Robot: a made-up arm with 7 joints.
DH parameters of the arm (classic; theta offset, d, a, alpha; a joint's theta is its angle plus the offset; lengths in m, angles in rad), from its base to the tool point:
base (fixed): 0 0 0 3.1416
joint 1: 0 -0.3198 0 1.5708
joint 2: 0 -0.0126 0 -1.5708
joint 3: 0 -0.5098 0 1.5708
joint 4: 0 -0.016 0 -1.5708
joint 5: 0 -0.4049 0 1.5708
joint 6: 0 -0.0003 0 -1.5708
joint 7: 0 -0.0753 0 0
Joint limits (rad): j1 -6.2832..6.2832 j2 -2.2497..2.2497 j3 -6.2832..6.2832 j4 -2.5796..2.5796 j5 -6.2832..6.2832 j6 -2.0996..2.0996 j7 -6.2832..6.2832
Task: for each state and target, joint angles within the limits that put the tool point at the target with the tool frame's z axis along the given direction. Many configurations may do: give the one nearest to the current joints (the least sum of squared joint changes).
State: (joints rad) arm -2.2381 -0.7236 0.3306 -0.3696 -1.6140 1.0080 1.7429
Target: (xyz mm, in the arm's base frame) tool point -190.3 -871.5 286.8 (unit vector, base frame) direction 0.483 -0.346 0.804
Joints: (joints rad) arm -1.3503 -1.4603 -0.2331 -0.1961 -2.3314 1.7631 1.7429
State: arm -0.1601 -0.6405 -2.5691 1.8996 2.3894 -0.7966 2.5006
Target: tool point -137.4 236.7 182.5 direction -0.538 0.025 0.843
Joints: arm 0.3954 -1.0744 -2.4842 2.4820 2.2024 -0.1994 2.5006
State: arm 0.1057 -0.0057 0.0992 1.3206 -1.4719 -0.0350 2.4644
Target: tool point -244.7 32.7 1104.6 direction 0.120 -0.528 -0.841
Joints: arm -0.3201 -0.8110 -0.2567 1.1882 -2.1186 0.4318 2.4644
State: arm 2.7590 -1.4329 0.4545 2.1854 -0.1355 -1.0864 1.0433
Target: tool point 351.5 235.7 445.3 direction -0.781 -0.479 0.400
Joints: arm 3.1793 -1.8294 0.6707 2.3142 -0.6164 -2.0333 1.0433
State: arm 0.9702 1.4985 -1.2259 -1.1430 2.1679 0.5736 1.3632
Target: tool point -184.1 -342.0 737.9 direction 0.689 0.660 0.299
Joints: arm 0.7096 0.7755 -0.8383 -1.9023 1.6577 0.8396 1.3632
